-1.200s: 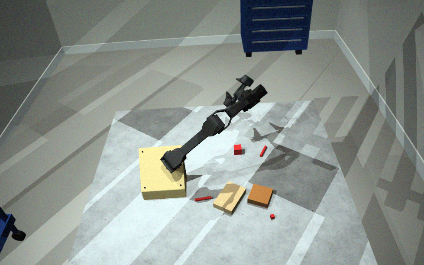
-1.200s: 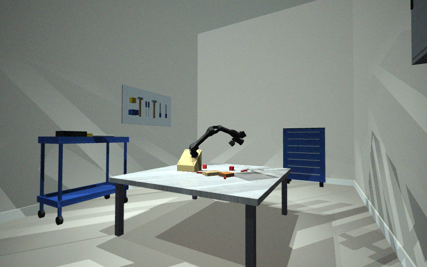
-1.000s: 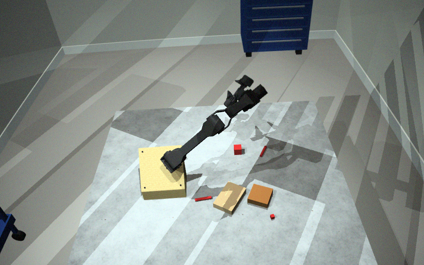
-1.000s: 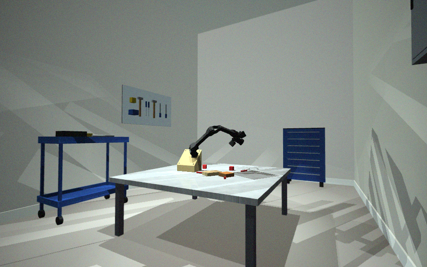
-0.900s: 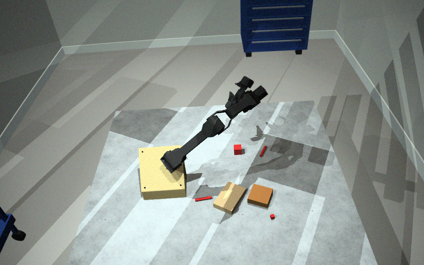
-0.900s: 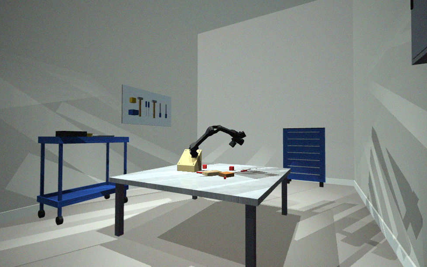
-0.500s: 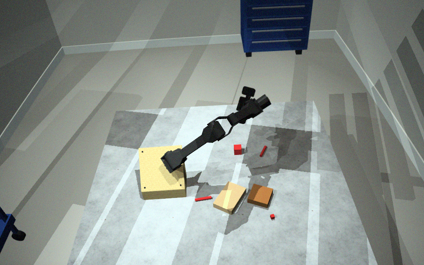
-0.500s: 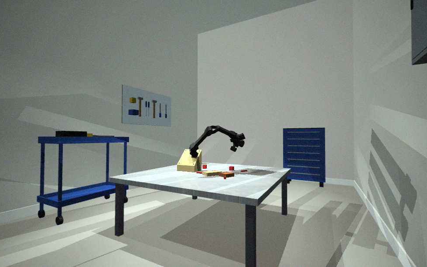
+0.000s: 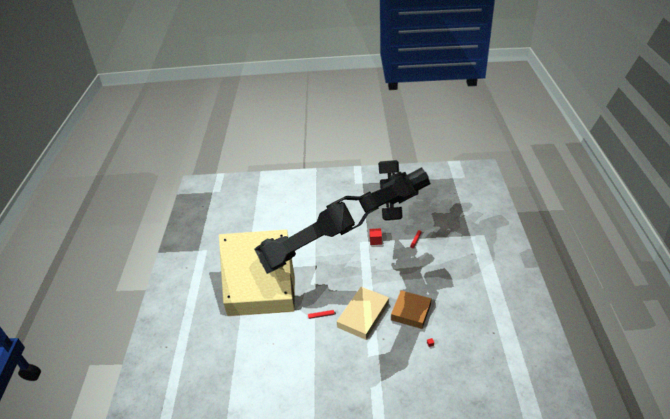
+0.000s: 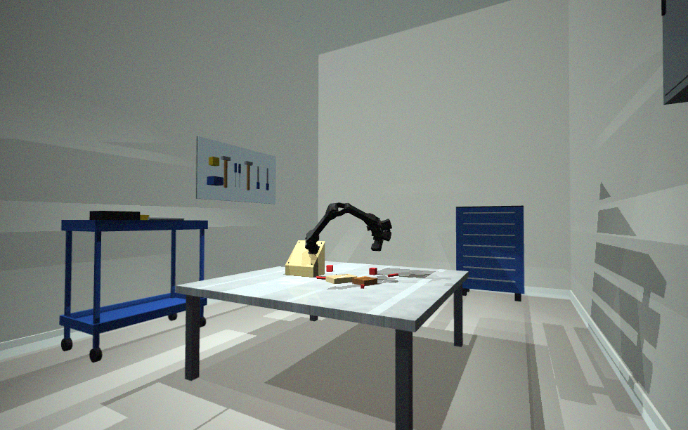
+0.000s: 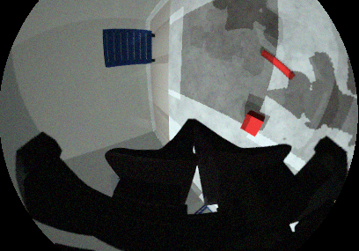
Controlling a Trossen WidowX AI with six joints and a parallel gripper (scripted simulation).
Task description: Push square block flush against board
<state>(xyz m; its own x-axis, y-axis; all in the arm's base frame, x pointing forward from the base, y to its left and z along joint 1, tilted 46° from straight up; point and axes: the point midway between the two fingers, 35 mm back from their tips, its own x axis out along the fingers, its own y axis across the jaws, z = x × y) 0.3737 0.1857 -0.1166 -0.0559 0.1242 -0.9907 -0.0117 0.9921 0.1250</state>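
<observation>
Right now my gripper tip is 110 mm past the board, 360 mm to the left of it and 180 mm above it. From my gripper tip the other things lie so: small red bit: 70 mm ahead, 490 mm to the right, 180 mm below; then square block: 30 mm ahead, 370 mm to the right, 180 mm below.
</observation>
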